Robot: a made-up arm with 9 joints. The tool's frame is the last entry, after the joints.
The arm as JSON. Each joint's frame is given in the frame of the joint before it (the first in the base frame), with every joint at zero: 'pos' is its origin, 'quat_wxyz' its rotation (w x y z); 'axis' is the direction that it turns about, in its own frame. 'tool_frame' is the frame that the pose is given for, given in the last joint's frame.
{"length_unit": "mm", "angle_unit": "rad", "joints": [
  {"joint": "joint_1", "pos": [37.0, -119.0, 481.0], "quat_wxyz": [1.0, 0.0, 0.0, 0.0], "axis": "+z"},
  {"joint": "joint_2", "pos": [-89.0, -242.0, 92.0], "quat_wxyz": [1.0, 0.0, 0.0, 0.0], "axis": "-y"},
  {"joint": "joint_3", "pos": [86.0, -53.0, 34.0], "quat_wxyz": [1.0, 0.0, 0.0, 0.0], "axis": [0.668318, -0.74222, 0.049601]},
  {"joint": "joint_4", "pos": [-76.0, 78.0, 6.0], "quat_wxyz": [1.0, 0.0, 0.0, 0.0], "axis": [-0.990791, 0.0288, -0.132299]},
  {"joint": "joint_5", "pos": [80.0, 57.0, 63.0], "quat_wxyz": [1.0, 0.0, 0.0, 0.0], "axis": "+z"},
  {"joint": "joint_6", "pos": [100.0, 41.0, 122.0], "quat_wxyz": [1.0, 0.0, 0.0, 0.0], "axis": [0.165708, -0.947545, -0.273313]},
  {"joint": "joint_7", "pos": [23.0, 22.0, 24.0], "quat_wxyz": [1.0, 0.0, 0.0, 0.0], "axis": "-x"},
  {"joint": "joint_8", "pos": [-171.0, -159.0, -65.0], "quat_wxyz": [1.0, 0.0, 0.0, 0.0], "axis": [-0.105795, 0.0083, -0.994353]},
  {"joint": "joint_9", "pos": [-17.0, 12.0, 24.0], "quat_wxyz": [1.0, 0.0, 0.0, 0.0], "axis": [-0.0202, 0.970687, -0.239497]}
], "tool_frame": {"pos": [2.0, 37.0, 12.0], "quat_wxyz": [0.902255, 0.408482, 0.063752, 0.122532]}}
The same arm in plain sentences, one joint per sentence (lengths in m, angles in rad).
The arm has nine revolute joints in a row. What follows holds with every joint at zero, and every direction is one of the base frame's. Joint 1 is mounted 0.0370 m along +x and 0.1190 m along -y and 0.4810 m along +z from the base frame's origin and rotates about +z. Joint 2 is mounted 0.0890 m along -x and 0.2420 m along -y and 0.0920 m along +z from joint 1 and rotates about -y. Joint 3 is mounted 0.0860 m along +x and 0.0530 m along -y and 0.0340 m along +z from joint 2 and rotates about the direction (0.668318, -0.74222, 0.049601). Joint 4 is mounted 0.0760 m along -x and 0.0780 m along +y and 0.0060 m along +z from joint 3 and rotates about the direction (-0.990791, 0.0288, -0.132299). Joint 5 is mounted 0.0800 m along +x and 0.0570 m along +y and 0.0630 m along +z from joint 4 and rotates about +z. Joint 6 is mounted 0.1000 m along +x and 0.0410 m along +y and 0.1220 m along +z from joint 5 and rotates about the direction (0.165708, -0.947545, -0.273313). Joint 7 is mounted 0.0230 m along +x and 0.0220 m along +y and 0.0240 m along +z from joint 6 and rotates about -x. Joint 8 is mounted 0.1710 m along -x and 0.1590 m along -y and 0.0650 m along -z from joint 7 and rotates about the direction (-0.105795, 0.0083, -0.994353). Joint 9 is mounted 0.0170 m along -x and 0.0120 m along +y and 0.0240 m along +z from joint 8 and rotates about the direction (-0.0202, 0.970687, -0.239497). The tool frame, which is the frame that the pose is given for, is mounted 0.0020 m along +x and 0.0370 m along +y and 0.0120 m along +z from joint 9; its axes are the base frame's turned by roll 0.8523, pitch 0.0149 and yaw 0.2767 rad (as in URDF: about the fixed x, then y, then z).
